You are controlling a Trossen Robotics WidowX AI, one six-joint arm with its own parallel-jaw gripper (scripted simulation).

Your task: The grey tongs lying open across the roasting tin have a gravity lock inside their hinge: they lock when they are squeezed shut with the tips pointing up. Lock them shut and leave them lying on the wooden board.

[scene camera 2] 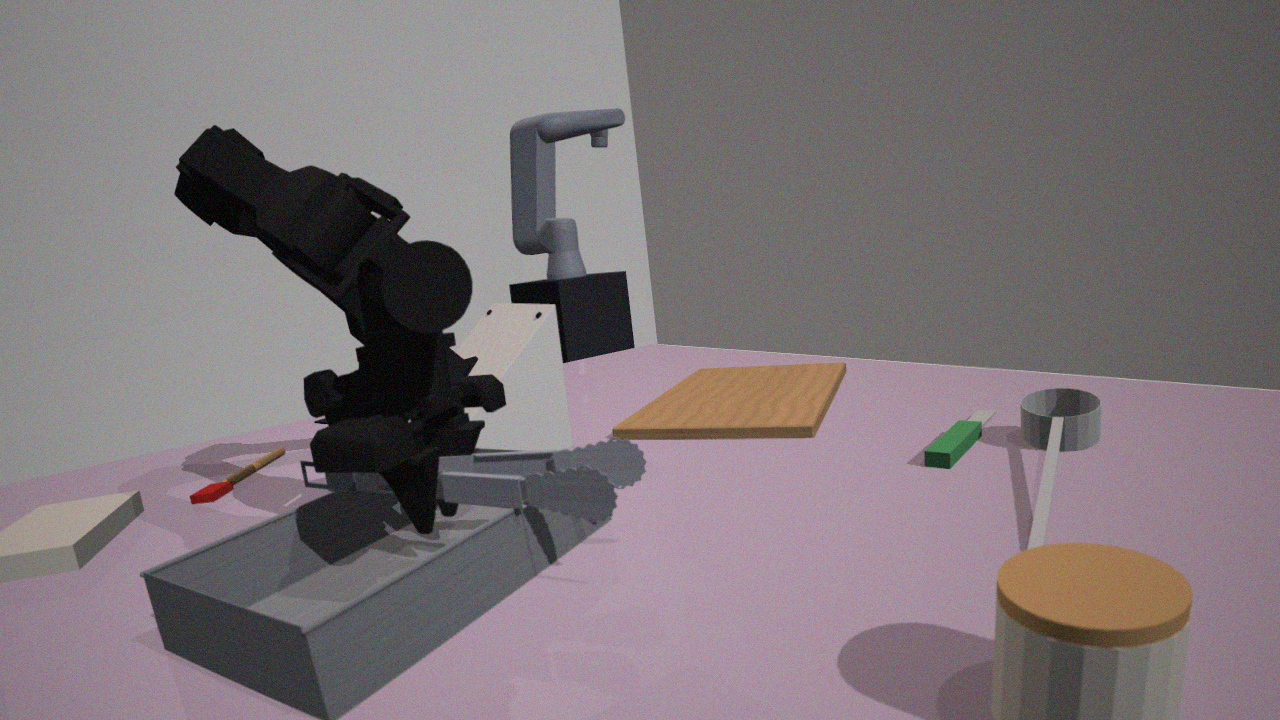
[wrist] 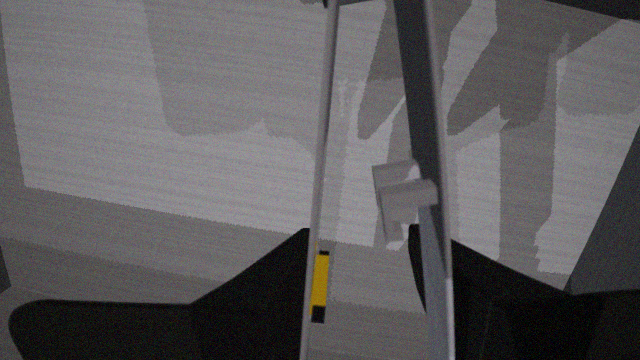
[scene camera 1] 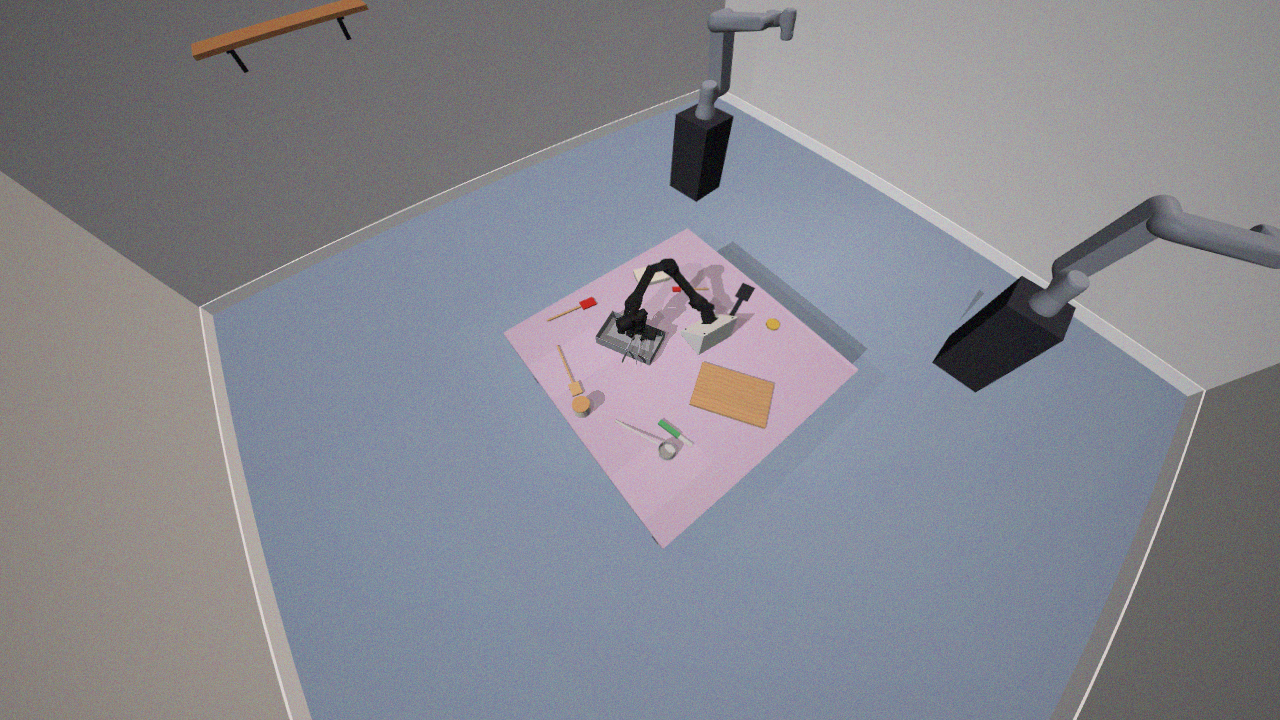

Scene:
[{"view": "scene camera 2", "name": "my gripper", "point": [437, 524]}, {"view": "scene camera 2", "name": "cork-lidded jar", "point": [1076, 624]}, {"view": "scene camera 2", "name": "green-handled knife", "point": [951, 446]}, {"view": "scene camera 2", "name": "grey ladle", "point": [1060, 419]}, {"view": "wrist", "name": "my gripper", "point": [361, 238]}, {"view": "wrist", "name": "yellow mark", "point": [319, 284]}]

